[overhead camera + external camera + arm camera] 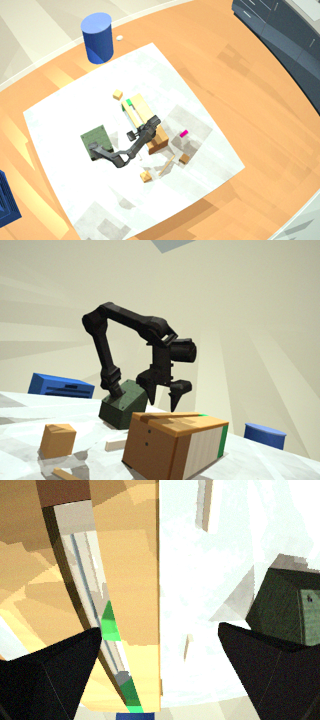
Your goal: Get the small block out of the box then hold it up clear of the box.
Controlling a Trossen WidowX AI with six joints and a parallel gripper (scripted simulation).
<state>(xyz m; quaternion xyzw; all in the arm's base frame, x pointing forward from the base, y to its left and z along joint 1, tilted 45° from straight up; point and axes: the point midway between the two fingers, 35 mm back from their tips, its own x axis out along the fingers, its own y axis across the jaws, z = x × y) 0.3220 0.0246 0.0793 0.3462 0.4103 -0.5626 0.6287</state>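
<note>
Now: the green block 40 mm ahead of my gripper tip, 50 mm to the left of it and 60 mm below it. The rest, counted from my gripper tip: long tan box: 30 mm ahead, 70 mm to the left, 80 mm below; thin stick: 90 mm ahead, 240 mm to the right, 140 mm below.
</note>
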